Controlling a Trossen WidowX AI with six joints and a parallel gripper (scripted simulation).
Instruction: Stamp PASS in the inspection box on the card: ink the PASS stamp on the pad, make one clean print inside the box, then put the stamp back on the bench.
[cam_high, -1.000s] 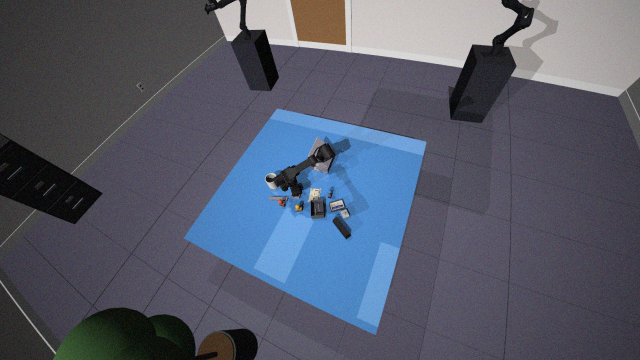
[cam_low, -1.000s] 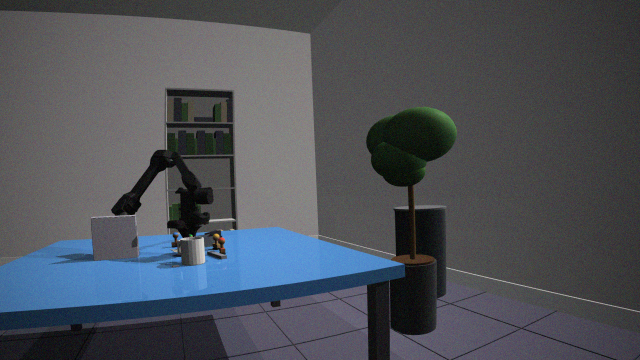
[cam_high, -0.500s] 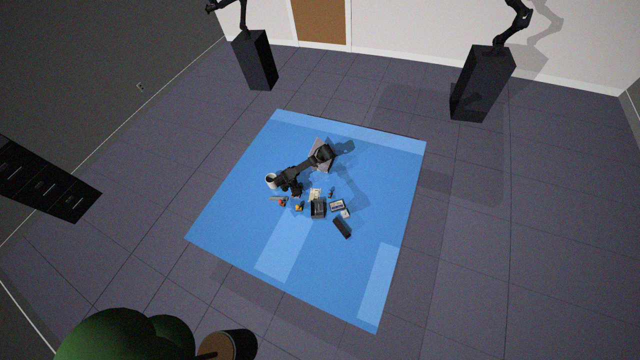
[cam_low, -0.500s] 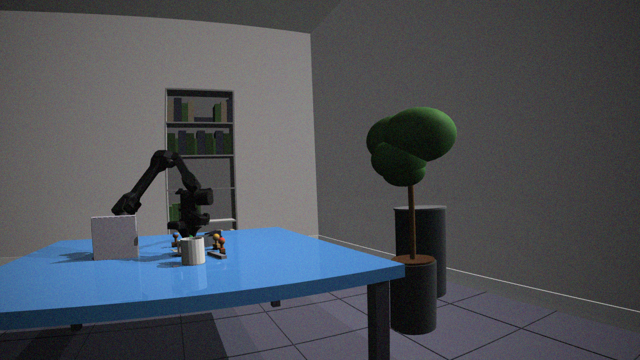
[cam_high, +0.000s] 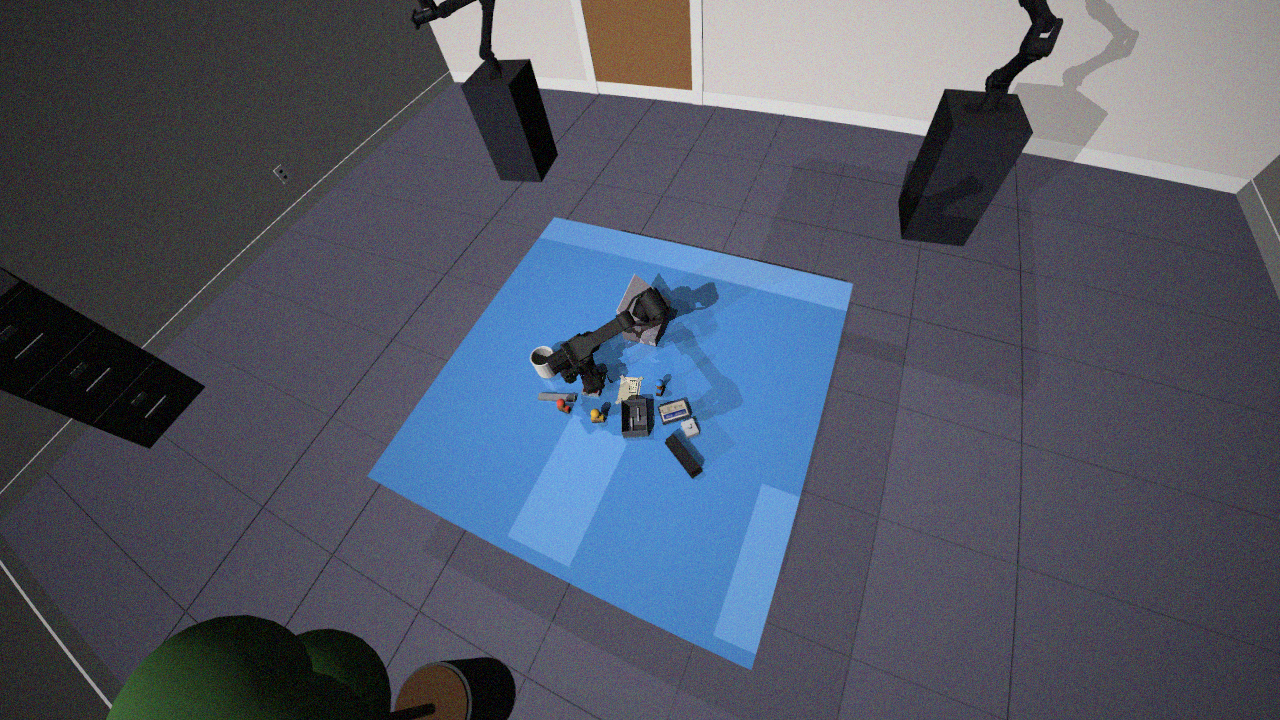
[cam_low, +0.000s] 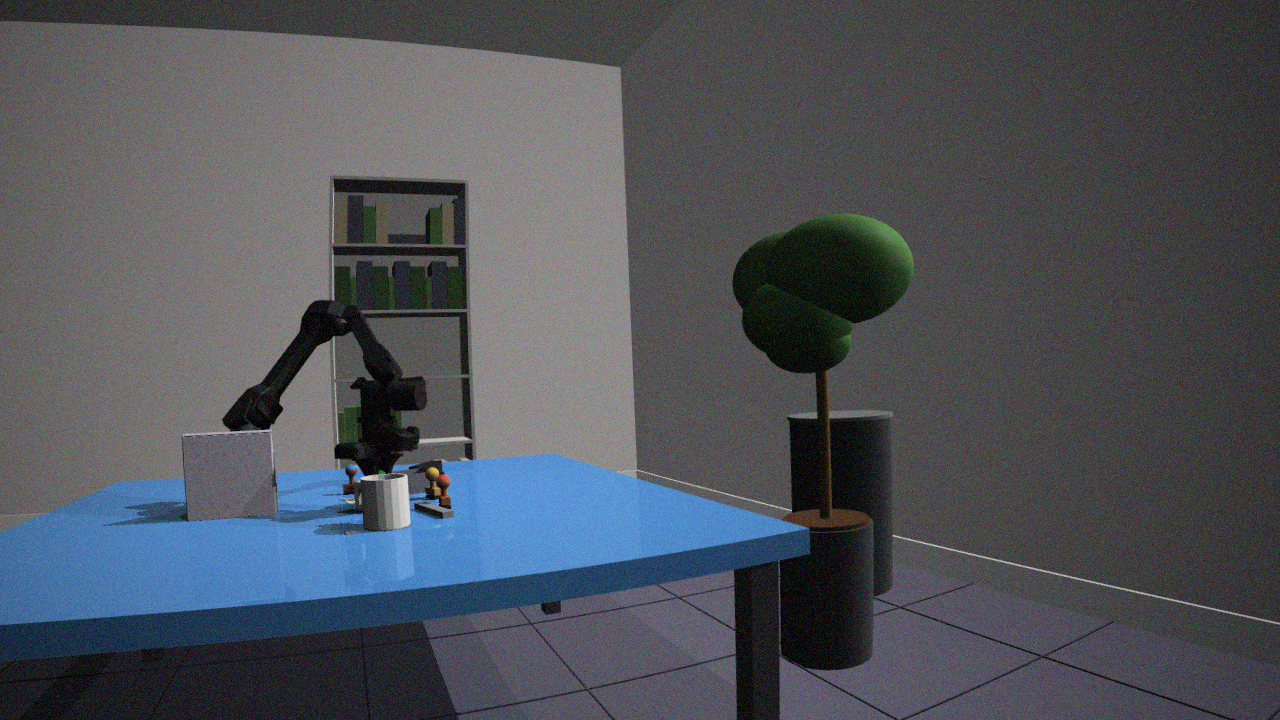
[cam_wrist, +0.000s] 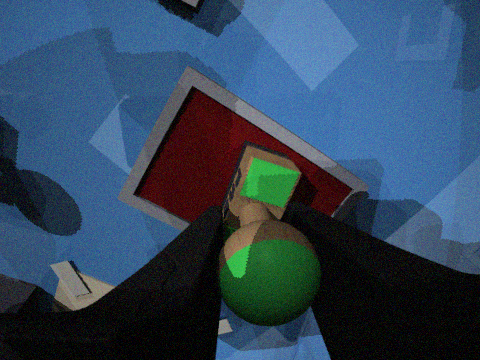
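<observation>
The red ink pad lies 3 cm below my gripper tip. From my gripper tip the other things lie so: red-knobbed stamp (11 cm ahead, 7 cm to the right, 2 cm below); then cream card (13 cm to the left, 4 cm below); then grey bar (11 cm to the right, 8 cm ahead, 3 cm below).
</observation>
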